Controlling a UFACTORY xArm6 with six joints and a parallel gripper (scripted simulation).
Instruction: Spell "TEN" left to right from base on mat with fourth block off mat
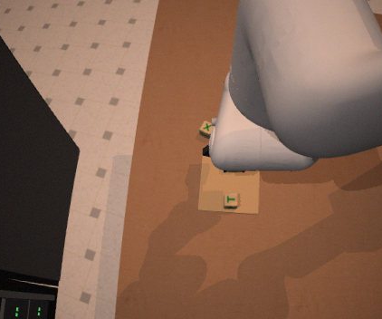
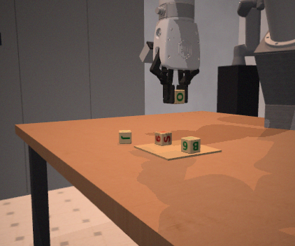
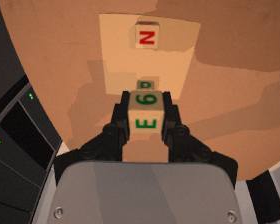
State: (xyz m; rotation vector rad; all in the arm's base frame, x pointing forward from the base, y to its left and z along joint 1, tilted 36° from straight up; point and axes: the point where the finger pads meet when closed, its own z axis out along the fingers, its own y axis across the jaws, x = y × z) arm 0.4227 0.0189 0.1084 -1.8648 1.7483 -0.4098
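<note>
Now: the tan mat 120 mm below my hand. Round my hand: X block (120 mm to the right, 110 mm below, 70 mm ahead); then E block (10 mm below); then T block (110 mm below, 50 mm to the left).
</note>
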